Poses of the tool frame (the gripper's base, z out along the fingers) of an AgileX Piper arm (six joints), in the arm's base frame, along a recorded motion.
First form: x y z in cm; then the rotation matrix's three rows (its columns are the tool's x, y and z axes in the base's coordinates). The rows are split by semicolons.
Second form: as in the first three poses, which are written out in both.
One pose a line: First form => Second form
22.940 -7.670 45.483; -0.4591 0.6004 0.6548; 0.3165 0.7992 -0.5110; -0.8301 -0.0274 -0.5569 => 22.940 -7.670 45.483 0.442 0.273 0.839 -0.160
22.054 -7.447 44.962; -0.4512 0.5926 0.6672; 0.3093 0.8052 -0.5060; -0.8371 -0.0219 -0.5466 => 22.054 -7.447 44.962 0.449 0.269 0.837 -0.158
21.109 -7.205 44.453; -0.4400 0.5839 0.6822; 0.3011 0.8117 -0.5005; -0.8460 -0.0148 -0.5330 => 21.109 -7.205 44.453 0.458 0.265 0.834 -0.154
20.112 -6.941 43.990; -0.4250 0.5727 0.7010; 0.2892 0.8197 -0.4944; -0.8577 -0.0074 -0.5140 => 20.112 -6.941 43.990 0.469 0.259 0.830 -0.151
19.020 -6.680 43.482; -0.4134 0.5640 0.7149; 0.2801 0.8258 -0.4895; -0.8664 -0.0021 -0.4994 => 19.020 -6.680 43.482 0.478 0.255 0.827 -0.149
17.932 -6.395 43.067; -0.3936 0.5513 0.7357; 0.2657 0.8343 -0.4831; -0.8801 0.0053 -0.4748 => 17.932 -6.395 43.067 0.491 0.248 0.822 -0.145
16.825 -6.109 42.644; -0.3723 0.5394 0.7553; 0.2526 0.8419 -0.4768; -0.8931 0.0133 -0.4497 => 16.825 -6.109 42.644 0.505 0.243 0.816 -0.142
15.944 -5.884 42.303; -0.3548 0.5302 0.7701; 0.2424 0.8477 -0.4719; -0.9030 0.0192 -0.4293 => 15.944 -5.884 42.303 0.516 0.238 0.811 -0.140
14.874 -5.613 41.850; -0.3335 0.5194 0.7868; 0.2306 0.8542 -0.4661; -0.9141 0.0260 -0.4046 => 14.874 -5.613 41.850 0.528 0.233 0.805 -0.137
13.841 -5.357 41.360; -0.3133 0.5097 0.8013; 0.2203 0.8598 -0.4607; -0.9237 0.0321 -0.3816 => 13.841 -5.357 41.360 0.540 0.228 0.799 -0.134
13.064 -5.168 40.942; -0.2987 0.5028 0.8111; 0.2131 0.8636 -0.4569; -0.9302 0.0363 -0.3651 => 13.064 -5.168 40.942 0.548 0.225 0.795 -0.132
